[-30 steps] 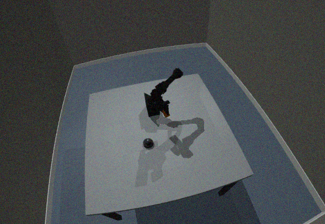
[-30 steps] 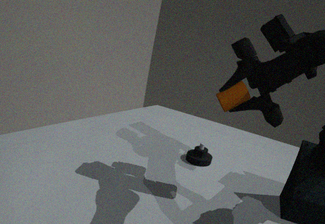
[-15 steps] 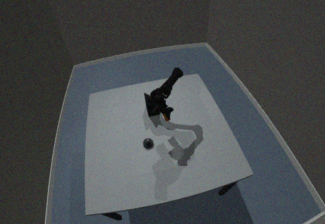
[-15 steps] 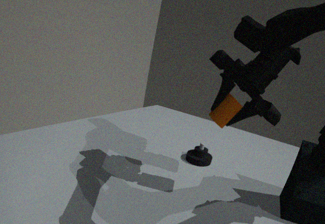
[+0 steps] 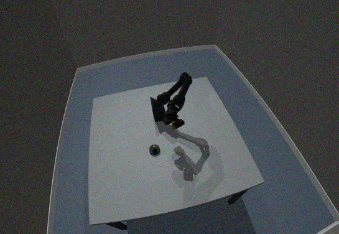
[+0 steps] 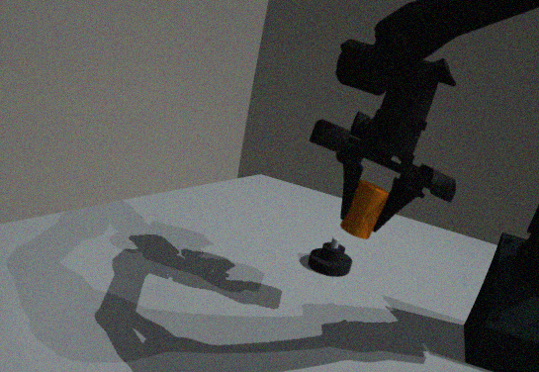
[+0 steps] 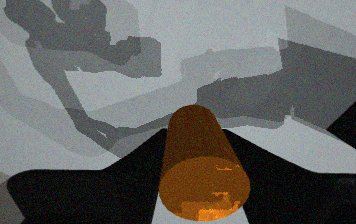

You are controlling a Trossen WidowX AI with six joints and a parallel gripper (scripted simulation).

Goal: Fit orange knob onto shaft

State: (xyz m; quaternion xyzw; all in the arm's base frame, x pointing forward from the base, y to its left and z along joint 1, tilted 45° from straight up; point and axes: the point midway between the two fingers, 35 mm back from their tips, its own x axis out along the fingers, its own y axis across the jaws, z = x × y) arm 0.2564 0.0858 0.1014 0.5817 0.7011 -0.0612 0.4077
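Now: the round dark pedestal 100 mm ahead of my gripper tip, 170 mm to the right of it and 120 mm below it. Round my gripper tip: orange knob 10 mm behind, 30 mm above.
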